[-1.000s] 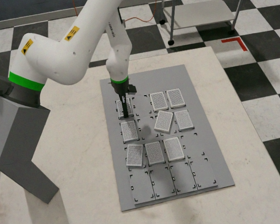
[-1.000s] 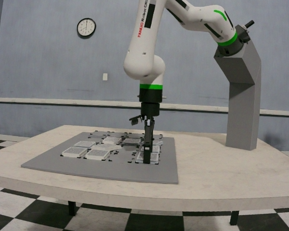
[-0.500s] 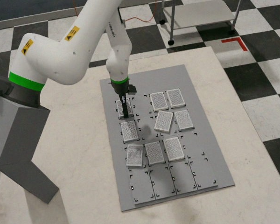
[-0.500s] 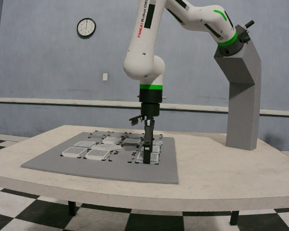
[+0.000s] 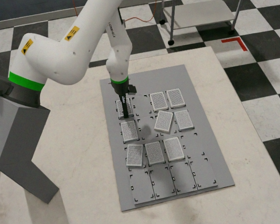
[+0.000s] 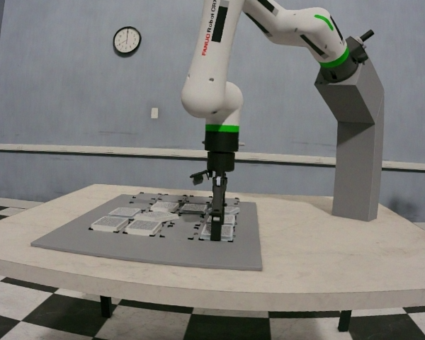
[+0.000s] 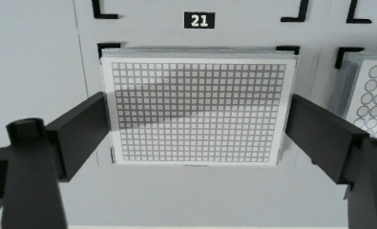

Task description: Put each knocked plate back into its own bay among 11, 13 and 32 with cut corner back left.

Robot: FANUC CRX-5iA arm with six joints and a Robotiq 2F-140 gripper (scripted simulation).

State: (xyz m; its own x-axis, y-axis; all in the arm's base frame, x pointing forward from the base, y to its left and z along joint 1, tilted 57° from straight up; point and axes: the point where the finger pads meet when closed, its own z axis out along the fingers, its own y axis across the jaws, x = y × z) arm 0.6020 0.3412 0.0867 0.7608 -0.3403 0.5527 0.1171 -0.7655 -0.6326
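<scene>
The plate lies 1 cm below my hand. The rest, counted from my hand: bay label 21: 6 cm ahead, 1 cm to the left, 2 cm below; bay label 11: 5 cm behind, 1 cm to the right, 2 cm below.
</scene>
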